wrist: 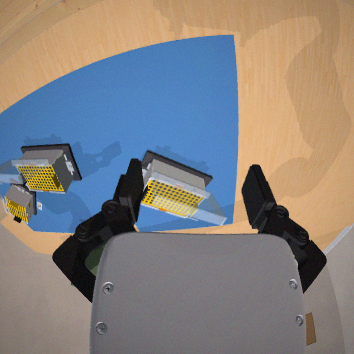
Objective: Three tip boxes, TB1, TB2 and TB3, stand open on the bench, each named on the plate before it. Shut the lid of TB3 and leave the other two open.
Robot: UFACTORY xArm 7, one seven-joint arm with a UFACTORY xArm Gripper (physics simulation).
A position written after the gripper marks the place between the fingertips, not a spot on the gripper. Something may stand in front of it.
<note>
In view: the gripper (194,174), a clear lid (194,202) and a blue mat (179,98).
</note>
